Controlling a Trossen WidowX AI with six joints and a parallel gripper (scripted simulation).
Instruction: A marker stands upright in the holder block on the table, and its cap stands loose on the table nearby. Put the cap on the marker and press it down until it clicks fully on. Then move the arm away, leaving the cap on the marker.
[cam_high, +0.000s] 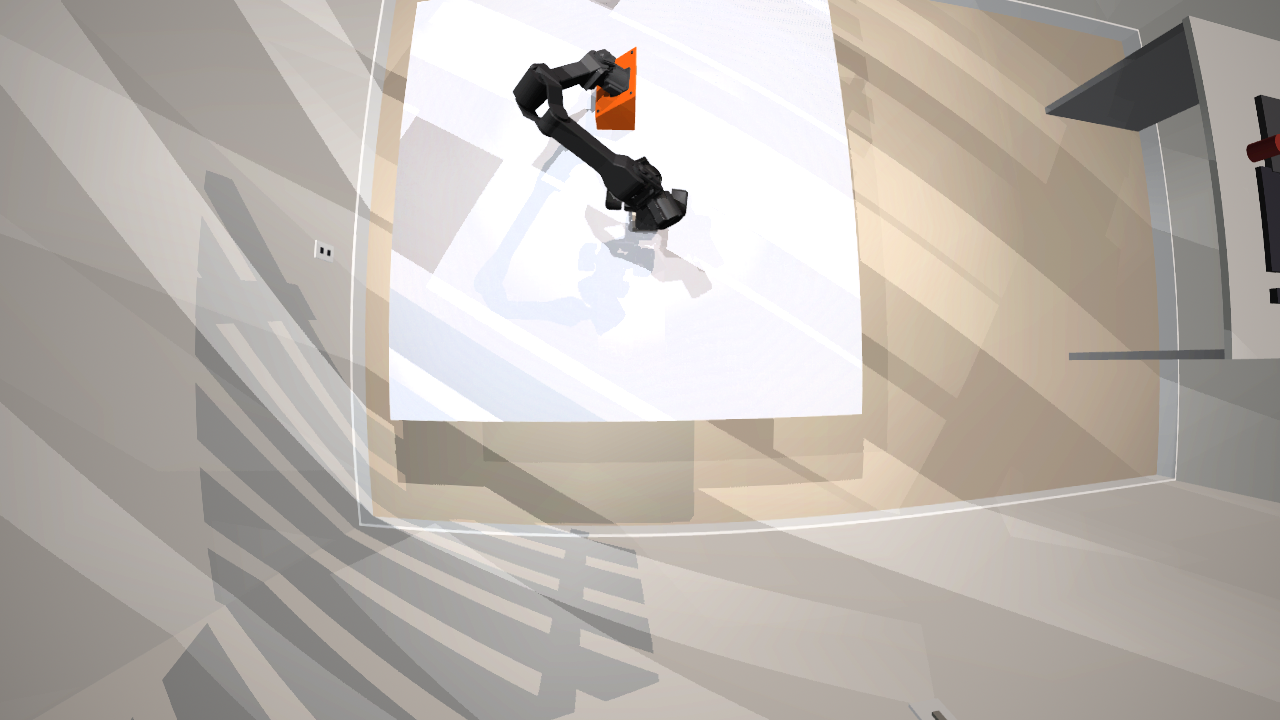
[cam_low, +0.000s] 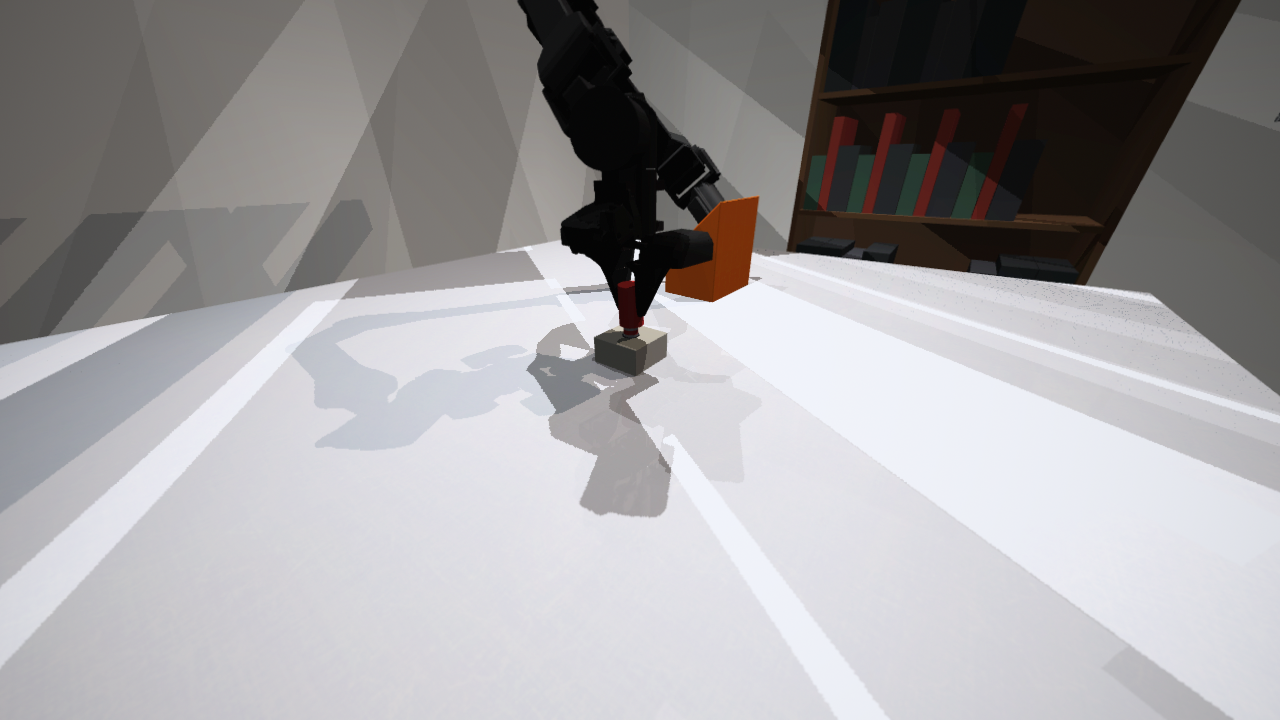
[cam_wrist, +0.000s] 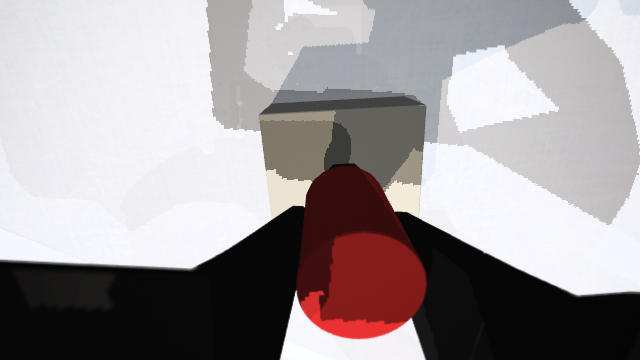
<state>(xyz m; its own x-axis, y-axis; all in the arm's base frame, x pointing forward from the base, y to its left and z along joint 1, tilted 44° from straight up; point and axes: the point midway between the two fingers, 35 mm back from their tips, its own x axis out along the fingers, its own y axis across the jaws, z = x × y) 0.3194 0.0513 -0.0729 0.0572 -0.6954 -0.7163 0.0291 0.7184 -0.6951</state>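
The red cap lies 1 cm above my gripper tip. Also, from my gripper tip: holder block (5 cm below).
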